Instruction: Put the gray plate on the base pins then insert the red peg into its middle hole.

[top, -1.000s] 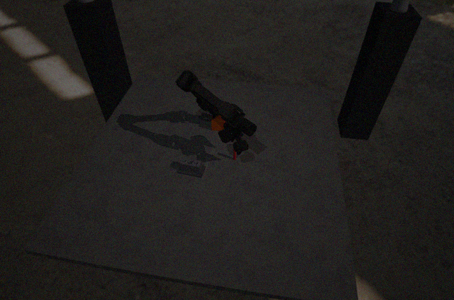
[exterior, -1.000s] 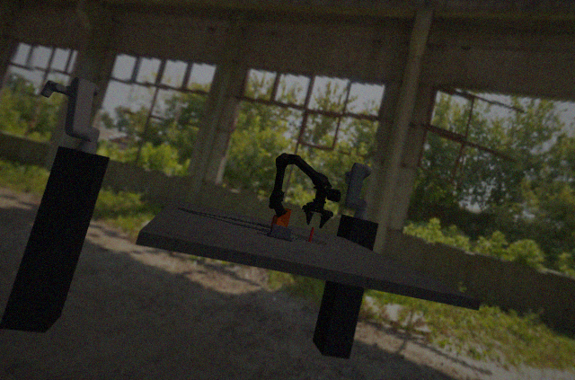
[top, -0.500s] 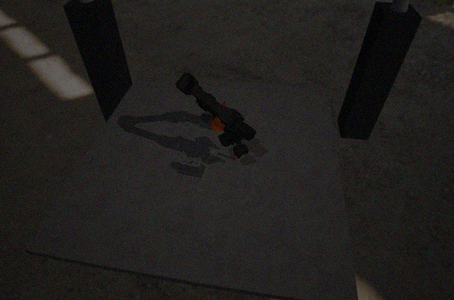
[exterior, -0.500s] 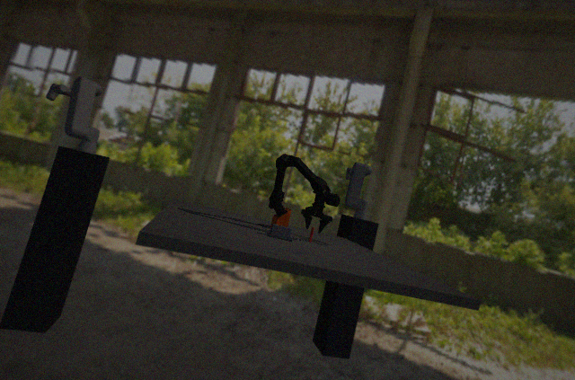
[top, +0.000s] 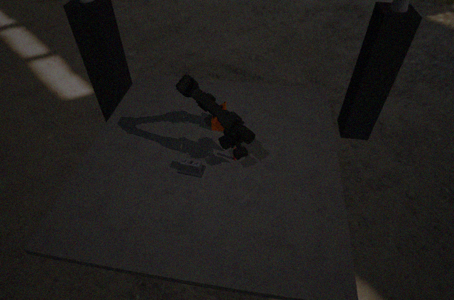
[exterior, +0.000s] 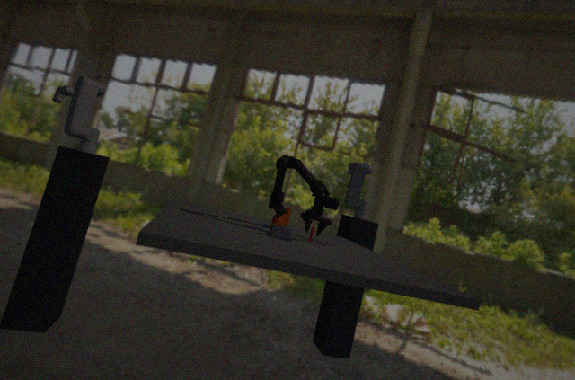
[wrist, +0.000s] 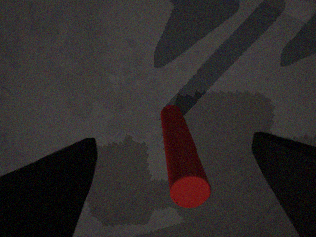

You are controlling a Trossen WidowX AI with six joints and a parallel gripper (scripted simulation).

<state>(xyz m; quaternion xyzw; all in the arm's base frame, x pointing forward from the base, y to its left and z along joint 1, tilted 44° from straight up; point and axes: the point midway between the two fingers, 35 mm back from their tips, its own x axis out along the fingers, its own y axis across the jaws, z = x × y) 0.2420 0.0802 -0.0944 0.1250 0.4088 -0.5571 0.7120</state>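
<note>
Right now my gripper tip is 20 cm to the left of the gray plate and 10 cm short of it. Also, from my gripper tip: base 20 cm to the right, 10 cm ahead, 3 cm below; then red peg right at my gripper tip.
</note>
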